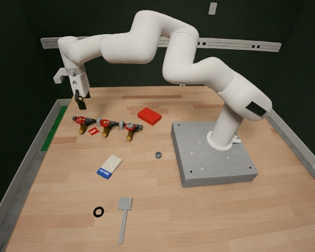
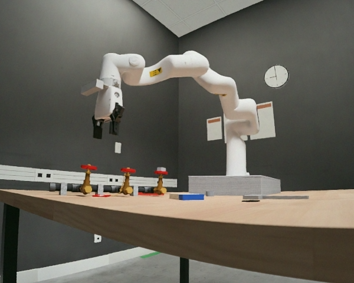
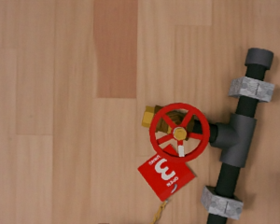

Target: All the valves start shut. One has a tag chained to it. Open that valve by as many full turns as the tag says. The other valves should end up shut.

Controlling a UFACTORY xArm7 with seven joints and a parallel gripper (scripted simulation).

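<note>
The red tag is 20 cm below my hand, 1 cm to the right of it and 1 cm behind it. Also, from my hand: blue box (21 cm to the left, 19 cm below, 16 cm behind); then red block (29 cm behind, 18 cm below, 16 cm to the right); then grey cap (22 cm behind, 10 cm below, 2 cm to the left).
</note>
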